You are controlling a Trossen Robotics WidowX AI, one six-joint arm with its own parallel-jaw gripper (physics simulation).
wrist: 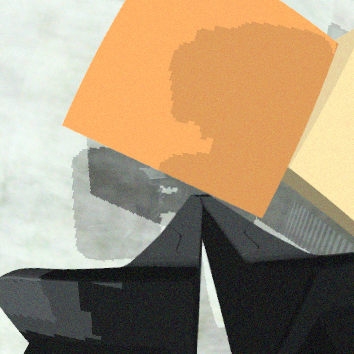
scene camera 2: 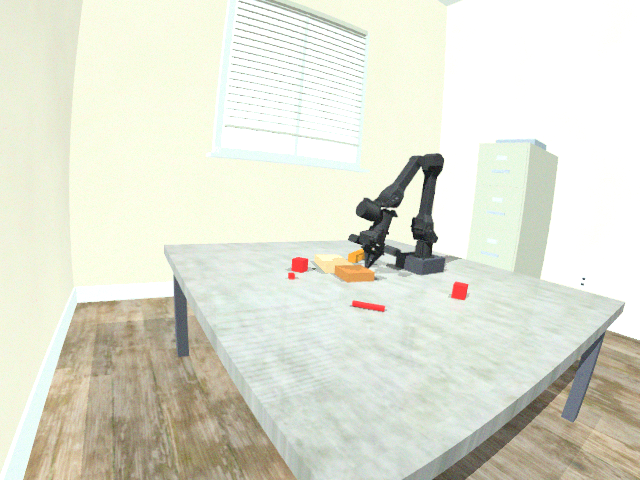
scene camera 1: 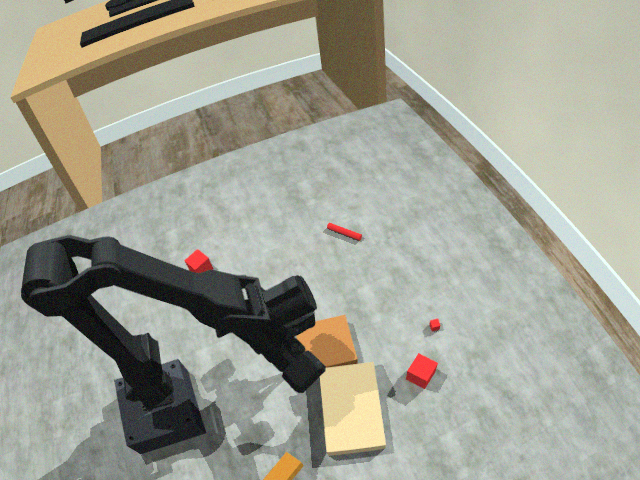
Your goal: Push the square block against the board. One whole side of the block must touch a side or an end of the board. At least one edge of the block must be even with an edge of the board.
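Seen in the pictures: gripper, fingertip midpoint: (wrist: 198, 202) (scene camera 2: 366, 269) (scene camera 1: 297, 360); arm's base, origin of the base link: (scene camera 2: 423, 256) (scene camera 1: 155, 390).
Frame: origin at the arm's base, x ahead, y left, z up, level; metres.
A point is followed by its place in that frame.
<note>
The orange square block (scene camera 1: 338, 330) {x 0.358, y 0.019, z -0.027 m} (scene camera 2: 354, 273) {x 0.357, y 0.048, z -0.029 m} (wrist: 150, 90) {x 0.309, y 0.028, z -0.027 m} lies flat at one end of the pale yellow board (scene camera 1: 356, 408) {x 0.333, y -0.139, z -0.027 m} (scene camera 2: 326, 262) {x 0.377, y -0.093, z -0.027 m} (wrist: 332, 155) {x 0.312, y -0.065, z -0.027 m}. Their facing sides look about parallel and very close; I cannot tell whether they touch fully. The block sits offset toward the arm's base: its near corner sticks out past the board's corner in the wrist view, and its far side stops short of the board's far long edge in scene camera 1. My gripper (scene camera 2: 368, 264) {x 0.269, y -0.009, z -0.035 m} (wrist: 198, 202) {x 0.269, y -0.009, z -0.035 m} is shut and empty, fingertips at the block's side facing the base. Scene camera 1 hides the fingertips.
A red cube (scene camera 1: 421, 370) {x 0.461, y -0.121, z -0.016 m} (scene camera 2: 299, 264) {x 0.477, y -0.097, z -0.030 m} and a tiny red cube (scene camera 1: 434, 324) {x 0.531, y -0.036, z -0.040 m} (scene camera 2: 291, 275) {x 0.538, y -0.026, z -0.044 m} lie beyond the board. A red rod (scene camera 1: 344, 231) {x 0.457, y 0.252, z -0.044 m} (scene camera 2: 368, 305) {x 0.462, y 0.260, z -0.046 m} and another red cube (scene camera 1: 197, 260) {x 0.134, y 0.282, z -0.016 m} (scene camera 2: 459, 290) {x 0.149, y 0.297, z -0.030 m} lie farther off. A yellow-orange brick (scene camera 1: 283, 467) {x 0.183, y -0.198, z -0.025 m} (scene camera 2: 355, 256) {x 0.196, y -0.175, z -0.031 m} lies near the board's other end.
</note>
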